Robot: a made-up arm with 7 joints. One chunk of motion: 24 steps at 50 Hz.
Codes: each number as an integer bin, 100 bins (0 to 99) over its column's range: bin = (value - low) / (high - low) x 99, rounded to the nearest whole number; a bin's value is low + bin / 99 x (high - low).
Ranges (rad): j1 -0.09..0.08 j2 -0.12..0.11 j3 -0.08..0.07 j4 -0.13..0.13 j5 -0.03..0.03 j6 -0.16..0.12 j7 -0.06..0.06
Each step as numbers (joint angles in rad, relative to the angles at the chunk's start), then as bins.
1 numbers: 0.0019 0.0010 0.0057 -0.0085 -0.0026 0.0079 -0.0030
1 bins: 54 52 57 46 45 59 47
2 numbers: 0.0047 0.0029 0.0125 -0.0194 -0.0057 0.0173 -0.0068
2 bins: 55 53 61 42 40 63 44
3 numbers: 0.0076 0.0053 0.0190 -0.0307 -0.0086 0.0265 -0.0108
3 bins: 57 54 65 38 35 66 41
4 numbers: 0.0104 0.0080 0.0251 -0.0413 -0.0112 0.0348 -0.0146
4 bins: 58 55 69 34 31 69 37
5 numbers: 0.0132 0.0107 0.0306 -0.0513 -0.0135 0.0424 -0.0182
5 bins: 60 56 73 30 27 72 34
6 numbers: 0.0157 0.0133 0.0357 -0.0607 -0.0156 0.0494 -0.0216
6 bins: 62 57 76 26 24 74 32
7 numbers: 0.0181 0.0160 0.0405 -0.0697 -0.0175 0.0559 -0.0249
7 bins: 63 59 80 23 21 76 29
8 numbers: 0.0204 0.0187 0.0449 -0.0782 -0.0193 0.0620 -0.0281
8 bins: 64 60 82 20 18 78 26
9 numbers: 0.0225 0.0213 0.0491 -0.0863 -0.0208 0.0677 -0.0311
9 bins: 66 61 85 17 15 81 24
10 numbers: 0.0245 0.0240 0.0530 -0.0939 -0.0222 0.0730 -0.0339
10 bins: 67 62 88 14 13 82 22
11 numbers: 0.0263 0.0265 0.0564 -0.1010 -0.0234 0.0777 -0.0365
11 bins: 68 63 90 11 11 84 19
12 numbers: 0.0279 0.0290 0.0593 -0.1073 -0.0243 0.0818 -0.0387
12 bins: 69 64 92 9 9 85 18
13 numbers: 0.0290 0.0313 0.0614 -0.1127 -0.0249 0.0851 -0.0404
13 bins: 69 65 93 7 8 87 16
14 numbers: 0.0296 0.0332 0.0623 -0.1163 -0.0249 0.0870 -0.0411
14 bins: 70 66 94 5 8 87 16
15 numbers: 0.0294 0.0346 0.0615 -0.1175 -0.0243 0.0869 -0.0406
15 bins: 70 67 93 5 9 87 16
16 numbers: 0.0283 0.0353 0.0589 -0.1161 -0.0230 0.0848 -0.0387
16 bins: 69 67 92 5 12 87 18
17 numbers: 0.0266 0.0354 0.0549 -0.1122 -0.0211 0.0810 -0.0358
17 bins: 68 67 89 7 15 85 20
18 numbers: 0.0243 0.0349 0.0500 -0.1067 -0.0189 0.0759 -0.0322
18 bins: 67 67 86 9 18 83 23
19 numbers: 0.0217 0.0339 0.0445 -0.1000 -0.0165 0.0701 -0.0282
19 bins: 65 66 82 11 22 81 26
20 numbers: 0.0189 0.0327 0.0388 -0.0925 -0.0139 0.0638 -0.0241
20 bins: 63 66 78 14 27 79 30
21 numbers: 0.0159 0.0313 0.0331 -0.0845 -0.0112 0.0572 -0.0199
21 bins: 62 65 75 17 31 77 33
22 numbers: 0.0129 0.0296 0.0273 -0.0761 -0.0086 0.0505 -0.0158
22 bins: 60 64 71 21 35 74 36
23 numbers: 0.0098 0.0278 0.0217 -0.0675 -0.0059 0.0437 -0.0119
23 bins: 58 64 67 24 40 72 40
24 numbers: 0.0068 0.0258 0.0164 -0.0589 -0.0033 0.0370 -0.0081
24 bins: 56 63 64 27 44 70 43
